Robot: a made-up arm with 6 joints.
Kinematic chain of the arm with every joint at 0, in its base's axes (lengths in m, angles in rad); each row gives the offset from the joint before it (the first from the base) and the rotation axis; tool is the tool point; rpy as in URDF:
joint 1: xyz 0 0 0.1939 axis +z
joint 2: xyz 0 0 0 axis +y
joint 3: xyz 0.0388 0 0.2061 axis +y
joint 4: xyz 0.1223 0 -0.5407 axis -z
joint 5: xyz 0 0 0 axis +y
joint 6: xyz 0.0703 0 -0.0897 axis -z
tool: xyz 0 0 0 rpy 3.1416 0 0
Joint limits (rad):
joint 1: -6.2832..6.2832
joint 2: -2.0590..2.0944
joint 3: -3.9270..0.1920
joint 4: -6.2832..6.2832
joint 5: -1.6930..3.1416
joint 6: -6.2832..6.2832
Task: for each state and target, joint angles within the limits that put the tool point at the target. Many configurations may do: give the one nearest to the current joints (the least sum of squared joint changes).
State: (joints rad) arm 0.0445 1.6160 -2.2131 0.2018 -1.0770 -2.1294
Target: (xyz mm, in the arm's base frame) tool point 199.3 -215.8 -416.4
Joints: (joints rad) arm -0.6578 1.8179 -1.5982 0.5052 -1.3862 -2.1294
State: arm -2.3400 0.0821 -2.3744 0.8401 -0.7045 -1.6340
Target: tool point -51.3 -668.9 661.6
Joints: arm -1.5420 0.4567 -2.2048 0.7393 -0.4989 -1.6340
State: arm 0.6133 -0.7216 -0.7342 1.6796 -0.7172 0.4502
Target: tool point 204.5 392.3 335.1
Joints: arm 1.3434 -0.8159 -0.5294 1.8053 -0.8755 0.4502
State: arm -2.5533 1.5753 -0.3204 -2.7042 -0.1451 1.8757
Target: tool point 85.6 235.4 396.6
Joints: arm -1.8807 2.0839 0.1920 -3.0558 -0.9851 1.8757
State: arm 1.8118 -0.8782 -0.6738 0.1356 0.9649 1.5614
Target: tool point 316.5 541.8 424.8
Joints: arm 1.0401 -0.3579 -1.0795 0.1250 0.7538 1.5614
